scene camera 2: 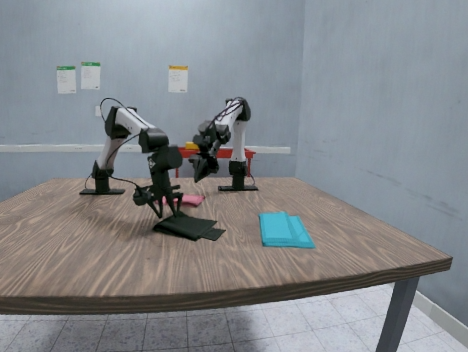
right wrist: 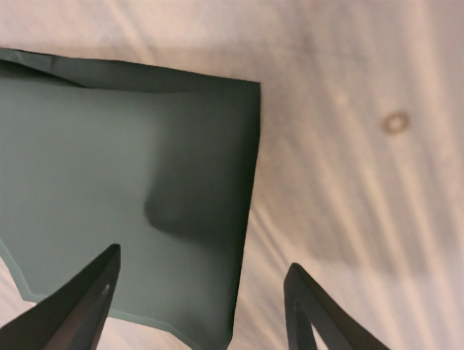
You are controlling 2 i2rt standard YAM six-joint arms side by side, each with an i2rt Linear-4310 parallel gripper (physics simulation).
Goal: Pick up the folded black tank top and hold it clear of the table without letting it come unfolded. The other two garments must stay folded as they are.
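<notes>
The folded black tank top [scene camera 2: 189, 226] [right wrist: 90, 160] lies on the table left of the middle in the scene view, with a narrower flap sticking out at its right end. My right gripper [scene camera 2: 168, 215] [right wrist: 207, 263] is open and points down at the tank top's back left edge. In the right wrist view one finger is over the cloth and the other is beyond its edge, over the wood. Whether the fingertips touch cloth or table is unclear. My left gripper [scene camera 2: 196, 179] is raised behind the tank top, away from it; its finger opening is hidden by the viewing angle.
The folded cyan garment [scene camera 2: 281, 230] lies right of the tank top. The folded pink garment [scene camera 2: 193, 200] lies behind the tank top, partly hidden by the right gripper. The wooden table [scene camera 2: 360, 245] has its near edge at the bottom. A red stand with a yellow object [scene camera 2: 191, 145] is behind.
</notes>
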